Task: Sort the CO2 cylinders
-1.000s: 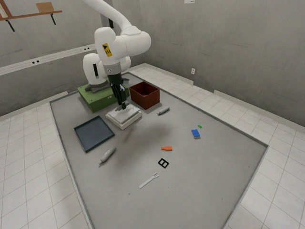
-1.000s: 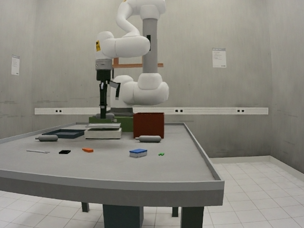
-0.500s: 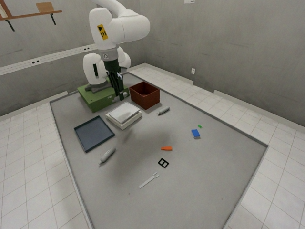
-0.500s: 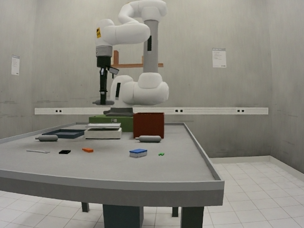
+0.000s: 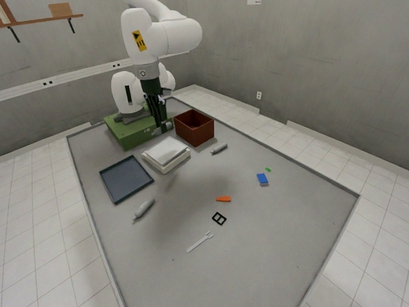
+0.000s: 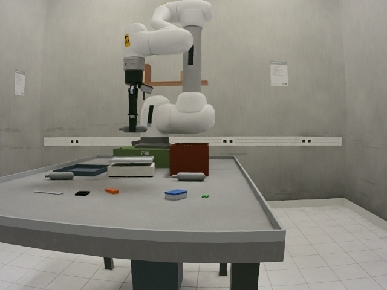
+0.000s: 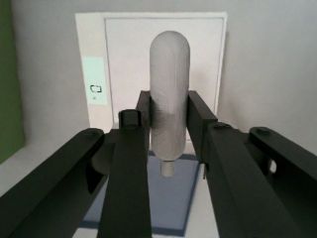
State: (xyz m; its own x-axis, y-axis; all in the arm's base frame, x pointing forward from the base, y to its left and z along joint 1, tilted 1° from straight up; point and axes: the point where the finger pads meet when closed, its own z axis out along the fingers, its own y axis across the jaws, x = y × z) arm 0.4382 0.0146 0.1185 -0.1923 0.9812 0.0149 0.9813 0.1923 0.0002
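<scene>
The red-brown scrap bin lies 8 cm behind my hand, 22 cm to the left of it and 17 cm below it. Round my hand: grey CO2 cylinder 2 cm to the right, 3 cm below; white scale 1 cm behind, 1 cm to the right, 17 cm below; scale plate 1 cm to the right, 15 cm below.
</scene>
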